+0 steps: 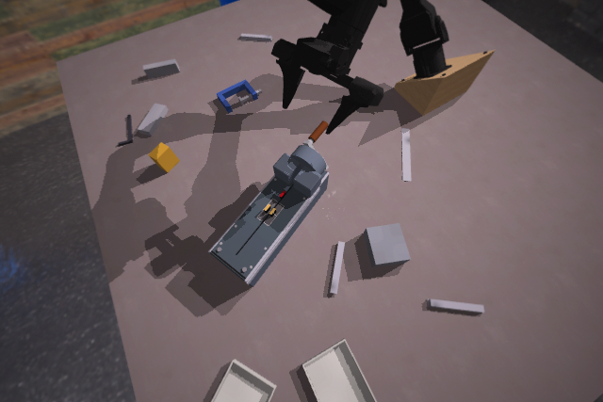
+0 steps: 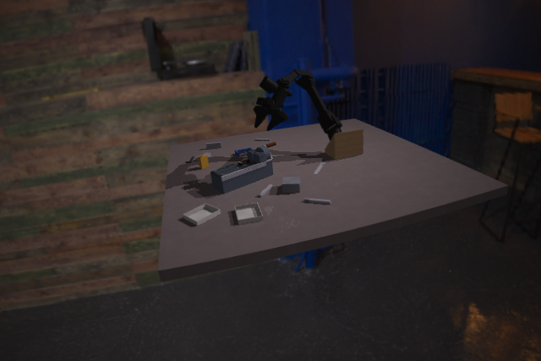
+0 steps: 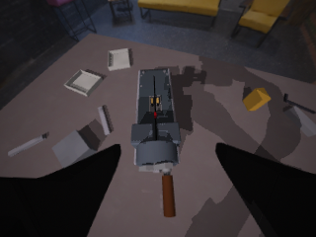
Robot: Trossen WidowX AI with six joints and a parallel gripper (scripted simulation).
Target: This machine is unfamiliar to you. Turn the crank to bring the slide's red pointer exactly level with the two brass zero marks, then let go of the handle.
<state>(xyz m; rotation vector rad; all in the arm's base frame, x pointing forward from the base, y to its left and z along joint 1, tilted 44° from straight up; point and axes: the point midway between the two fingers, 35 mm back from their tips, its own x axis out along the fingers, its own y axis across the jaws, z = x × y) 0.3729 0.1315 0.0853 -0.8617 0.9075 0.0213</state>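
My gripper tip is now 120 mm above the red pointer, 80 mm short of it and 50 mm to the right of it. From my gripper tip the other things lie so: grey block: 230 mm to the left, 180 mm below, 50 mm behind; blue clamp: 300 mm to the right, 190 mm below, 20 mm ahead; brown crank handle: 90 mm below, 40 mm behind, 20 mm to the right.
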